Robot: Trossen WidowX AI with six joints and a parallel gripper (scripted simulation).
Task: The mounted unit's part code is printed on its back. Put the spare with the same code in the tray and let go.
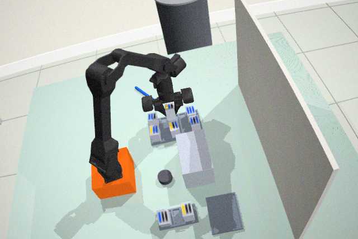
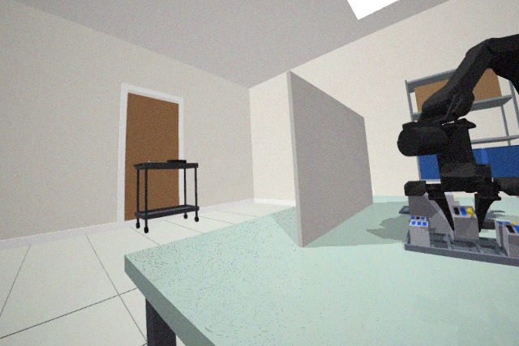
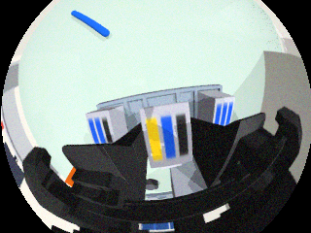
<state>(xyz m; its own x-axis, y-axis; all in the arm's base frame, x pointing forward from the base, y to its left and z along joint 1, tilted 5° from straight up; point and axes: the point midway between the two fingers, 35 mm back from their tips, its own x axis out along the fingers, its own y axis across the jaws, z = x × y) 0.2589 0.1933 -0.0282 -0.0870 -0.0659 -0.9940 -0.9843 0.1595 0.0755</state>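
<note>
The dark grey tray is 4 cm ahead of my gripper tip, 43 cm to the right of it and 4 cm below it. Round my gripper tip: tall grey block: 2 cm ahead, 22 cm to the right, 1 cm above; grey spare: 3 cm above; blue stick: 7 cm behind, 20 cm to the left, 4 cm below.
</note>
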